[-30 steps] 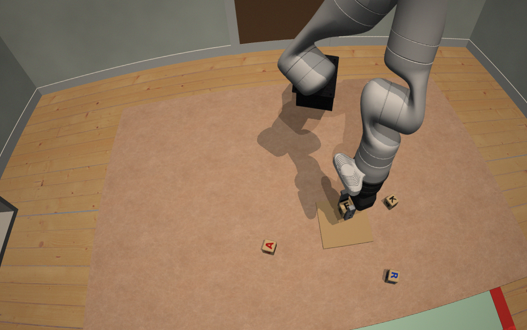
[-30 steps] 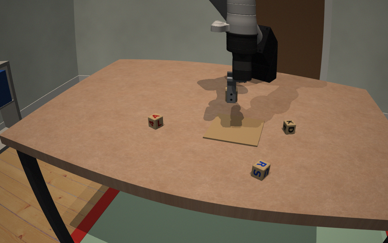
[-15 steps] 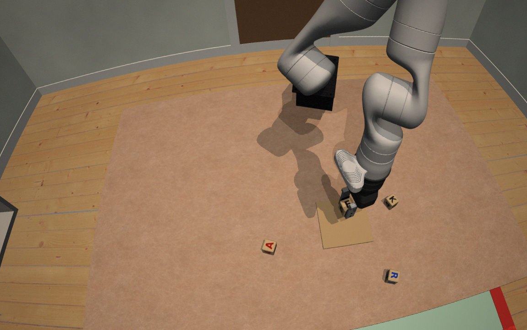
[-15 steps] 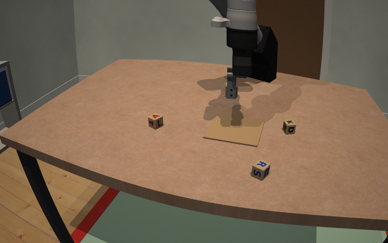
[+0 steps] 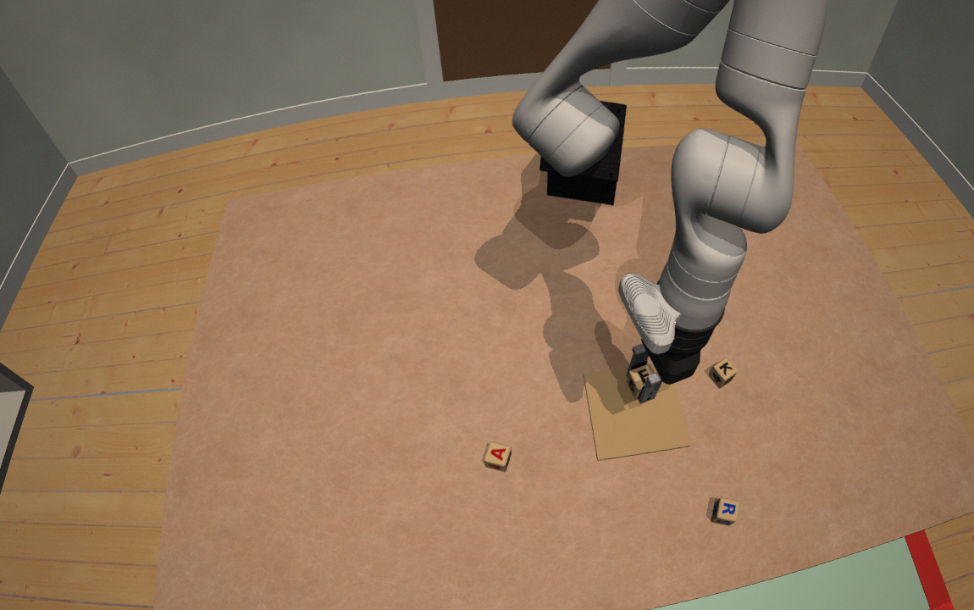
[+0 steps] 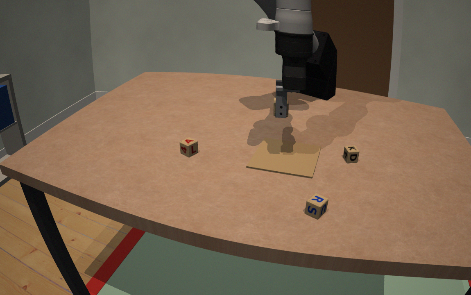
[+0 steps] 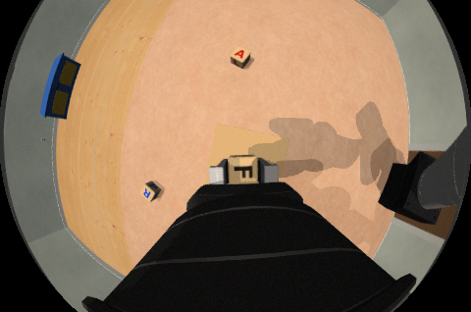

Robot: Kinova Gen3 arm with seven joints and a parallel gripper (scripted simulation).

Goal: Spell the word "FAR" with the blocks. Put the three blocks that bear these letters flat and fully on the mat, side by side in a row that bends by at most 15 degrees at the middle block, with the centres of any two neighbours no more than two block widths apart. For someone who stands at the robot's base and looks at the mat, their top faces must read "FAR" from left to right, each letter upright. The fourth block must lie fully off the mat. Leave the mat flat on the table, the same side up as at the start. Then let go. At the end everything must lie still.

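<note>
The F block lies right at my hand. The rest, counted from my hand: R block 17 cm ahead, 11 cm to the left, 11 cm below; tan mat 12 cm below, 2 cm to the left, 1 cm behind; K block 17 cm to the left, 11 cm below, 4 cm behind.
</note>
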